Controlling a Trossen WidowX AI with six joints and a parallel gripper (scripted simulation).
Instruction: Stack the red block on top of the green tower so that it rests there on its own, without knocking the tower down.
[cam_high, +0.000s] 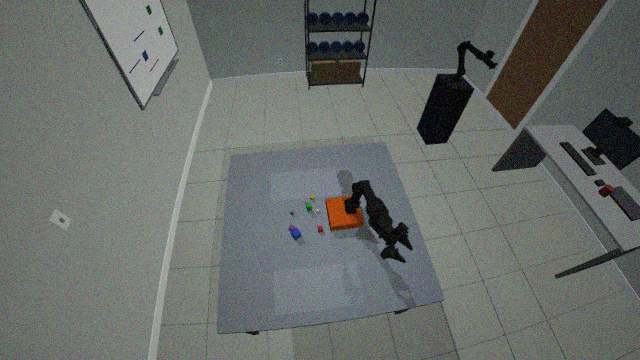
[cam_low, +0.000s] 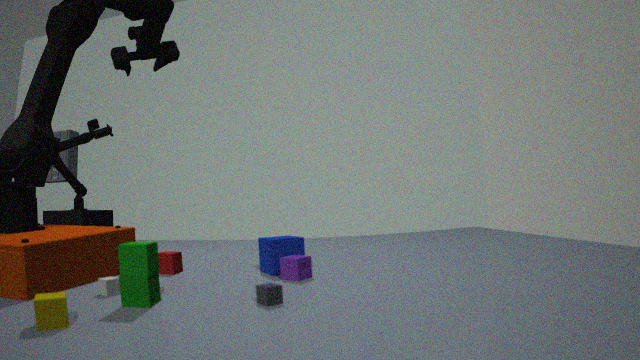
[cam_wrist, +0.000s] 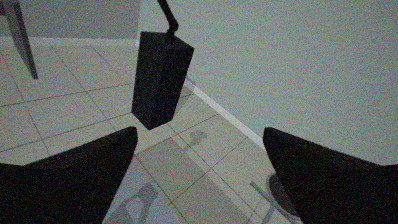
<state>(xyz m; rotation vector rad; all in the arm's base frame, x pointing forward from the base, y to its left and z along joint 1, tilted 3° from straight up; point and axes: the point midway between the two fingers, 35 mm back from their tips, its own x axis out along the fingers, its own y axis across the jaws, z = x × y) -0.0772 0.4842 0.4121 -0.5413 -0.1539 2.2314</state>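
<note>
The red block lies 47 cm below my gripper tip, 41 cm to the right of it and 30 cm ahead of it. The rest, counted from my gripper tip: purple block 48 cm ahead, 47 cm below, 44 cm to the right; blue block 46 cm below, 46 cm ahead, 39 cm to the right; white block 55 cm to the right, 48 cm below, 30 cm ahead.
</note>
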